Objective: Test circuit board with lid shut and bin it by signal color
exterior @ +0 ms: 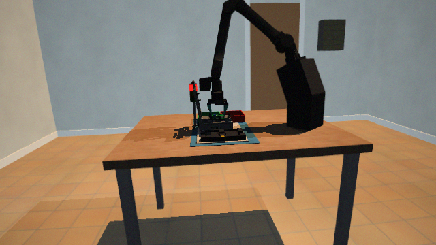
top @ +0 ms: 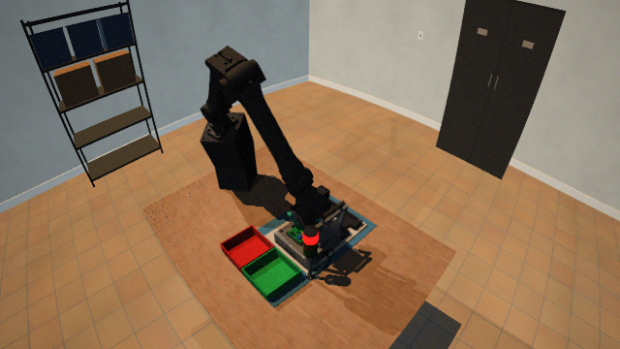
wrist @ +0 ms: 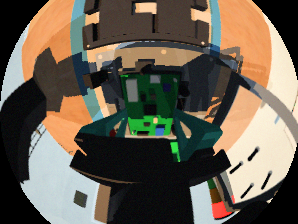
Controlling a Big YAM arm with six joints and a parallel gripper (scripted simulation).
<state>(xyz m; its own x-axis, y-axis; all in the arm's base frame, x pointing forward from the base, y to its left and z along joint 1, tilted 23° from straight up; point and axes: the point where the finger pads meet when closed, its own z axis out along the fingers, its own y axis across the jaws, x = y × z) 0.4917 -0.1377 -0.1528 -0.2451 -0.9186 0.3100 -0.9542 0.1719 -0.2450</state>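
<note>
Now: the red bin 15 cm behind my hand, 17 cm to the right of it and 6 cm below it. Also, from my hand: green bin (1 cm behind, 20 cm to the right, 6 cm below); then tester lid (11 cm ahead, 3 cm to the right, 11 cm above); then green circuit board (right at my hand).
</note>
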